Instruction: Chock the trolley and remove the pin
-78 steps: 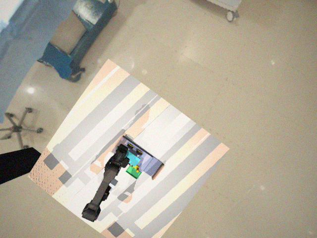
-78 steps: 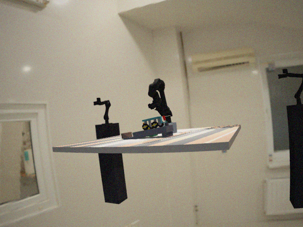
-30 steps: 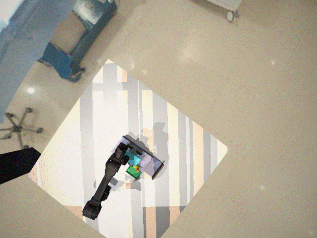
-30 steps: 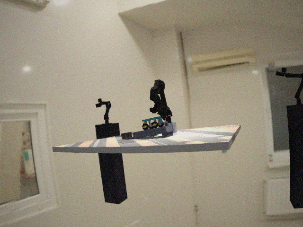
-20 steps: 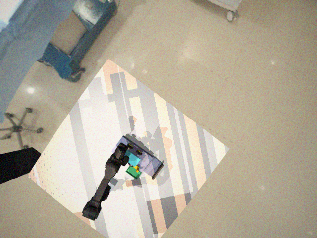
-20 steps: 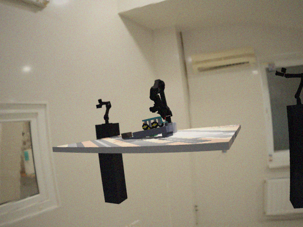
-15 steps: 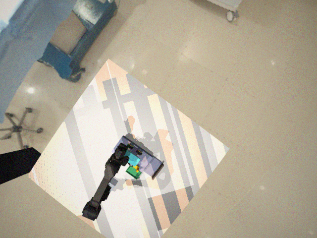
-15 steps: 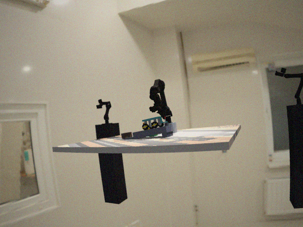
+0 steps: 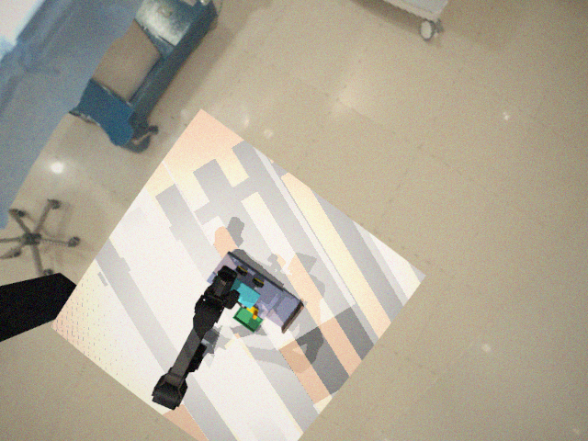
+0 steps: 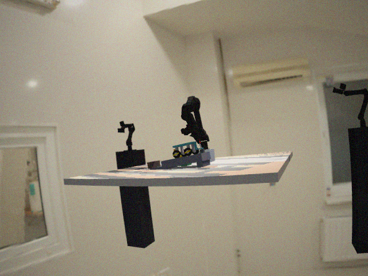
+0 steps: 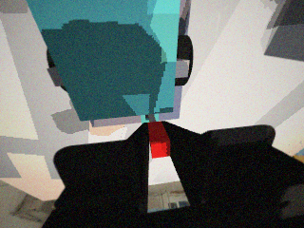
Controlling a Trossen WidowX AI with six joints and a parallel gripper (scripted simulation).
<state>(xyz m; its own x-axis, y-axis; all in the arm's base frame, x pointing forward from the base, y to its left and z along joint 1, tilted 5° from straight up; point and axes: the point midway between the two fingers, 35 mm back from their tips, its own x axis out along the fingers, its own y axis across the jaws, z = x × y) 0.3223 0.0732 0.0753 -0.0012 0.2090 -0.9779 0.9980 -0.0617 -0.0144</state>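
Right now the green tray is 120 mm behind my gripper tip, 190 mm to the right of it and 150 mm below it. Round my gripper tip: grey ramp (20 mm ahead, 100 mm to the right, 100 mm below); red-headed stop pin (right at my gripper tip); trolley (20 mm ahead, 90 mm to the right, 40 mm below).
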